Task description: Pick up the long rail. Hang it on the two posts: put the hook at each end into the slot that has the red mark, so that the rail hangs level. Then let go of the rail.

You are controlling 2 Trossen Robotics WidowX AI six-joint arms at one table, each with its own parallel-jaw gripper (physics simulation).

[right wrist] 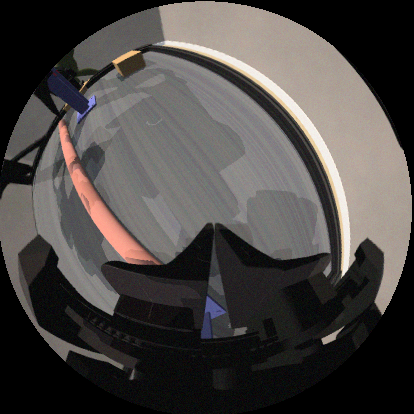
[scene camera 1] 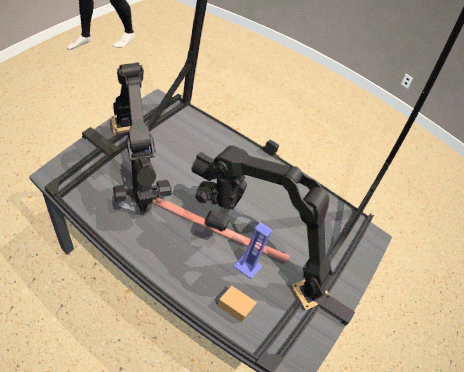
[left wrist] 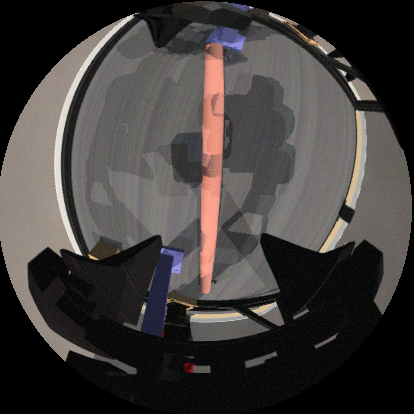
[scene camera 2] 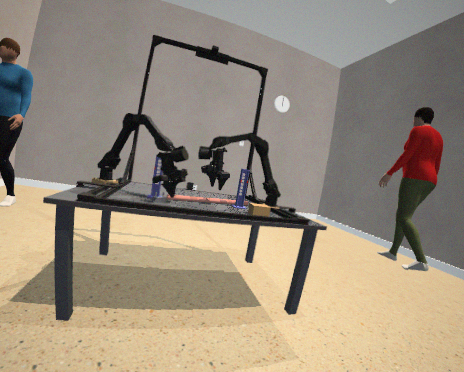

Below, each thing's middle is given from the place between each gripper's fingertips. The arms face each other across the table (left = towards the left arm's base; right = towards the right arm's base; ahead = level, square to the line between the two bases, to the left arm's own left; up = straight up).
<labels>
I see the rail point(scene camera 1: 160, 202) 2 cm to the right of my left hand and 7 cm below it. Round my left hand: tan block point(scene camera 1: 234, 302) (16 cm ahead, 21 cm to the left, 6 cm below).
My right gripper is now 190 mm to the right of the rail, 160 mm past it and 10 mm above it. Round my right hand: tan block 420 mm to the left.
</labels>
